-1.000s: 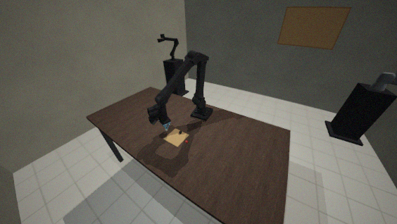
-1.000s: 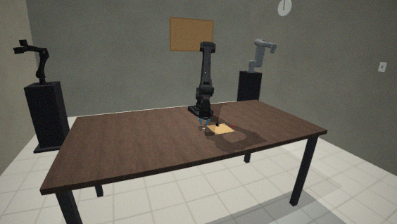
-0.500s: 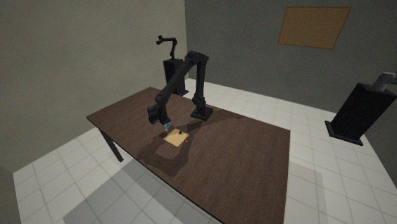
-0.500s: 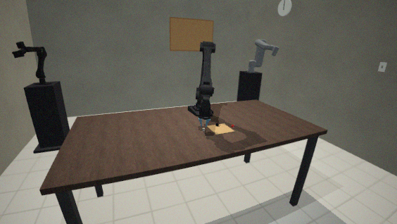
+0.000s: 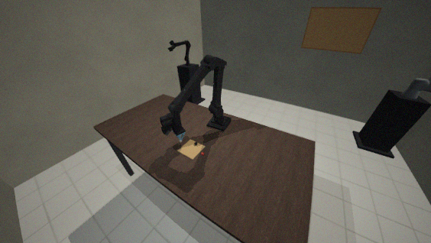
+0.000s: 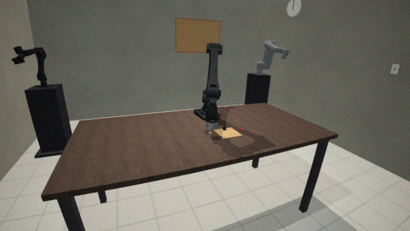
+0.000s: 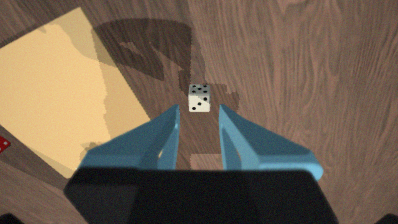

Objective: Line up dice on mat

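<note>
The white die lies 2 cm below my hand. Also, from my hand: black die (12 cm to the left, 3 cm behind, 2 cm below); then red die (22 cm to the left, 2 cm below, 2 cm ahead); then tan mat (12 cm to the left, 3 cm below, 2 cm ahead).
</note>
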